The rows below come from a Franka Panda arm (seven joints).
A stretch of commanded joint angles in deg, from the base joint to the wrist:
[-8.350 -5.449 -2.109 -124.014 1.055 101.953 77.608]
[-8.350 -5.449 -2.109 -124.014 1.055 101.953 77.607]
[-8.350 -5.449 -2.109 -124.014 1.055 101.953 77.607]
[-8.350 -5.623 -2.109 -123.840 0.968 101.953 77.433]
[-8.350 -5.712 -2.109 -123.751 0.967 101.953 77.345]
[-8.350 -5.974 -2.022 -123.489 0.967 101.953 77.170]
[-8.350 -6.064 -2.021 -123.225 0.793 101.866 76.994]
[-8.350 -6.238 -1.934 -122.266 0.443 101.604 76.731]
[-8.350 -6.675 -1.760 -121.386 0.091 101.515 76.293]
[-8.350 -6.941 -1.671 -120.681 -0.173 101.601 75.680]
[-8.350 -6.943 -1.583 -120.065 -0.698 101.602 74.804]
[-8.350 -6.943 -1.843 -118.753 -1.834 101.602 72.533]
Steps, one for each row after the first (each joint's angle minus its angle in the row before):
[0.000 0.000 0.000 0.000 0.000 0.000 -0.001]
[0.000 0.000 0.000 0.000 0.000 0.000 0.000]
[0.000 -0.174 0.000 0.174 -0.087 0.000 -0.174]
[0.000 -0.089 0.000 0.089 -0.001 0.000 -0.088]
[0.000 -0.262 0.087 0.262 0.000 0.000 -0.175]
[0.000 -0.090 0.001 0.264 -0.174 -0.087 -0.176]
[0.000 -0.174 0.087 0.959 -0.350 -0.262 -0.263]
[0.000 -0.437 0.174 0.880 -0.352 -0.089 -0.438]
[0.000 -0.266 0.089 0.705 -0.264 0.086 -0.613]
[0.000 -0.002 0.088 0.616 -0.525 0.001 -0.876]
[0.000 0.000 -0.260 1.312 -1.136 0.000 -2.271]

